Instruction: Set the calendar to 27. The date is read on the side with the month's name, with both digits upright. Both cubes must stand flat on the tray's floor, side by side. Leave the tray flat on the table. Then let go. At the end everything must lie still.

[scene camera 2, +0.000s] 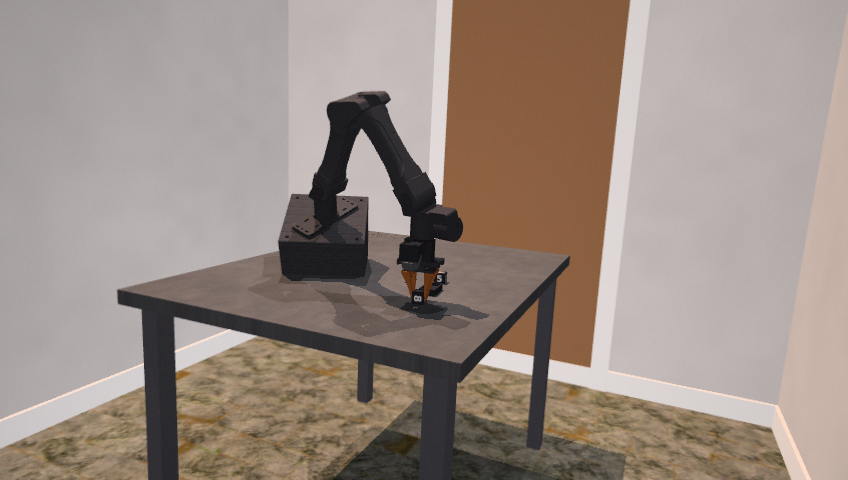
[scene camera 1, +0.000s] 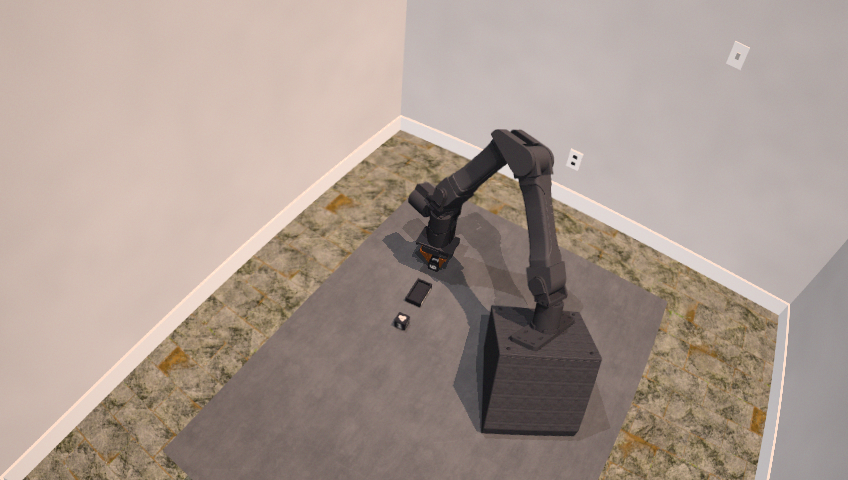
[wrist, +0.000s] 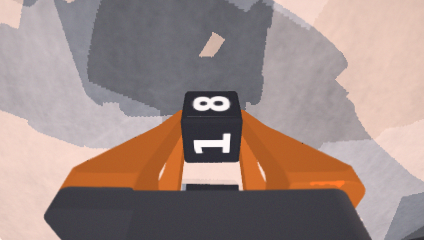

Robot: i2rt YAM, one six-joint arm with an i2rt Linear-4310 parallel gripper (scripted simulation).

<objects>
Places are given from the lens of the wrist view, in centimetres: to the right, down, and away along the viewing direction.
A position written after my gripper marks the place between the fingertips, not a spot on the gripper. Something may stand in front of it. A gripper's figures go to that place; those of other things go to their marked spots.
my gripper (wrist: pixel 211 119): 0, 0, 13
black digit cube (wrist: pixel 211 123): 0, 0, 11
</objects>
